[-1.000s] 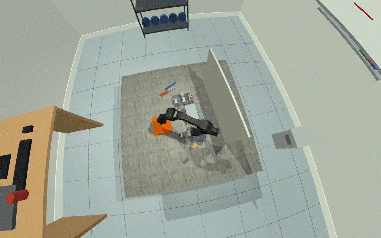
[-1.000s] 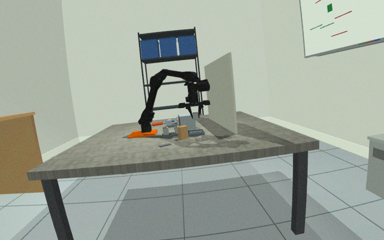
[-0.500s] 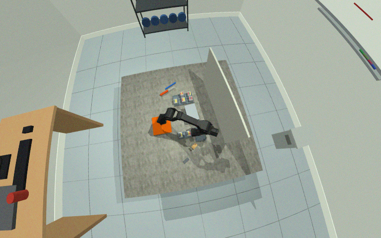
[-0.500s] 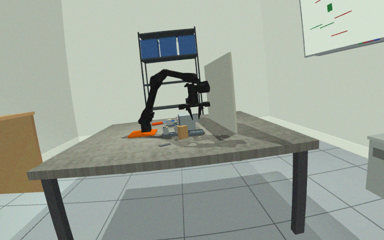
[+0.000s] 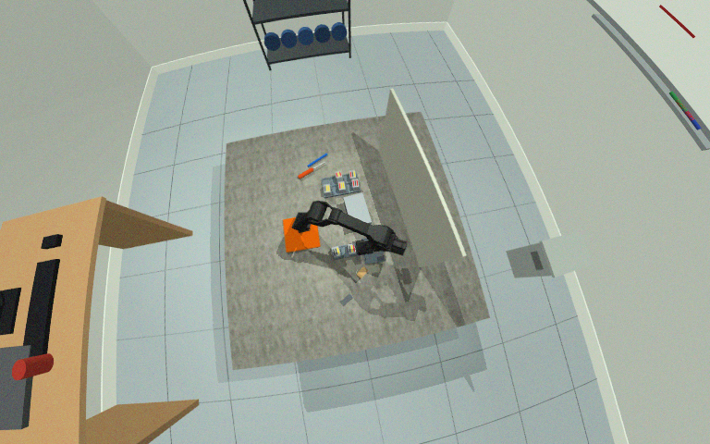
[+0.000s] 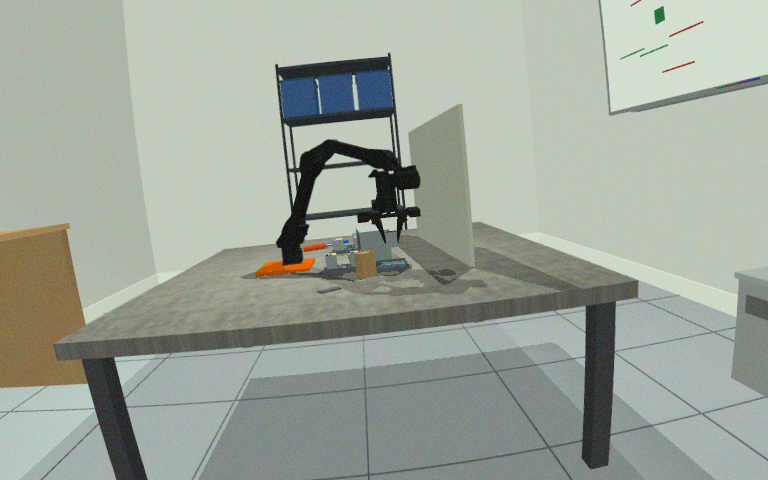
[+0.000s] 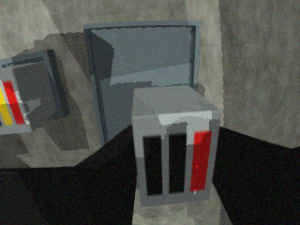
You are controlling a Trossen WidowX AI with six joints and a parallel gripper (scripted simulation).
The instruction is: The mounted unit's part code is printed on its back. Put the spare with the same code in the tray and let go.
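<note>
Now: the tray 70 mm below my gripper tip and 10 mm behind it. Round my gripper tip: mounted unit: 210 mm to the left, 40 mm behind, 20 mm below; then tan block: 90 mm to the right, 90 mm behind, 40 mm below; then grey spare: 20 mm above.
</note>
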